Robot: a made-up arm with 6 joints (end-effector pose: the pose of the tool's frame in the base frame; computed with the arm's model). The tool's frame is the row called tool. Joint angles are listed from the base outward.
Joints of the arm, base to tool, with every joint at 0 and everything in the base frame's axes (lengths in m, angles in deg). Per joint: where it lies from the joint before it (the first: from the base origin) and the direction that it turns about. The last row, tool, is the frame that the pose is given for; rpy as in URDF.
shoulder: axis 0 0 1 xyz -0.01 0.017 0.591
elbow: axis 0 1 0 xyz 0.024 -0.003 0.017
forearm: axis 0 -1 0 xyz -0.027 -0.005 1.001
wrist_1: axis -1 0 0 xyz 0 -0.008 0.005
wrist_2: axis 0 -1 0 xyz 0.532 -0.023 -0.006
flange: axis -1 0 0 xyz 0.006 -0.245 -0.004
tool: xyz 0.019 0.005 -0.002 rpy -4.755 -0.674 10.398
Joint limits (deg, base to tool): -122.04..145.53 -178.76..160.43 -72.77..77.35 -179.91..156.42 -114.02..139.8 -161..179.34
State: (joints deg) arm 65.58 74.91 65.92 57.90 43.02 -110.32
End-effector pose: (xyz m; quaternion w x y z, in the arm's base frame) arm 0.7712 1.3792 1.0442 0.4709 0.3608 0.1928 0.7816
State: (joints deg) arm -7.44 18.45 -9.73 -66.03 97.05 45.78
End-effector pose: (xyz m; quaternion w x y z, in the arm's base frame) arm 0.6465 -0.2122 1.1094 0.7453 -0.1108 -0.2186 -0.6201
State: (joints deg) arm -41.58 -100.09 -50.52 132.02 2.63 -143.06
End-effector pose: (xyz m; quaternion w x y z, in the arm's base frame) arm -0.4670 0.6391 0.9655 0.8842 -0.1414 -0.3935 -0.2082
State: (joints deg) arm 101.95 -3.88 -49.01 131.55 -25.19 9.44
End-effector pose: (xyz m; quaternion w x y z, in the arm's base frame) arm -0.2464 0.4500 1.3671 0.0381 0.8003 0.5189 -0.2982
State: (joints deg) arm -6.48 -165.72 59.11 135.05 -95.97 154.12
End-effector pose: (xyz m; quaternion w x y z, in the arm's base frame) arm -0.4040 0.2187 -0.8947 0.9019 0.0272 0.2275 -0.3663
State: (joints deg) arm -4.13 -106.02 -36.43 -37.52 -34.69 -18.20
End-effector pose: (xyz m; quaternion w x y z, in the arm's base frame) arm -0.5995 -0.1508 0.7607 0.8536 0.2715 -0.2998 0.3283
